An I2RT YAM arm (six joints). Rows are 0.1 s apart.
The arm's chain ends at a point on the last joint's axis. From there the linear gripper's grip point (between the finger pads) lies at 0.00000 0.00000 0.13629 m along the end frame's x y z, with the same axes.
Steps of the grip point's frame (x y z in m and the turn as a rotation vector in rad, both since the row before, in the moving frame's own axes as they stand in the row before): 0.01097, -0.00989, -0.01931, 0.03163, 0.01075, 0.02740; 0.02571, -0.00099, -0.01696, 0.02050, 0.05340, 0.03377; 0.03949, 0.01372, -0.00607, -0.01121, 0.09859, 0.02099; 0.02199, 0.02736, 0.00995, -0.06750, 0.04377, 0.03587; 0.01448, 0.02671, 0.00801, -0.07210, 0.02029, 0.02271; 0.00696, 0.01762, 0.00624, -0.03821, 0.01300, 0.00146; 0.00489, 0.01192, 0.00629, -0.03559, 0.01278, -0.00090; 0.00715, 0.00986, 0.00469, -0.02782, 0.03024, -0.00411; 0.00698, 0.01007, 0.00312, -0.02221, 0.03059, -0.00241
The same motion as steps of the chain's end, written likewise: 0.00945, -0.00560, -0.01923, 0.03163, 0.01075, 0.02740; 0.01839, 0.00168, -0.01674, 0.02050, 0.05340, 0.03377; 0.02609, 0.01205, -0.00540, -0.01121, 0.09859, 0.02099; 0.01620, 0.01807, 0.01039, -0.06750, 0.04377, 0.03587; 0.01183, 0.01686, 0.00839, -0.07210, 0.02029, 0.02271; 0.00519, 0.01241, 0.00635, -0.03821, 0.01300, 0.00146; 0.00315, 0.00707, 0.00639, -0.03559, 0.01278, -0.00090; 0.00302, 0.00608, 0.00481, -0.02782, 0.03024, -0.00411; 0.00281, 0.00705, 0.00322, -0.02221, 0.03059, -0.00241
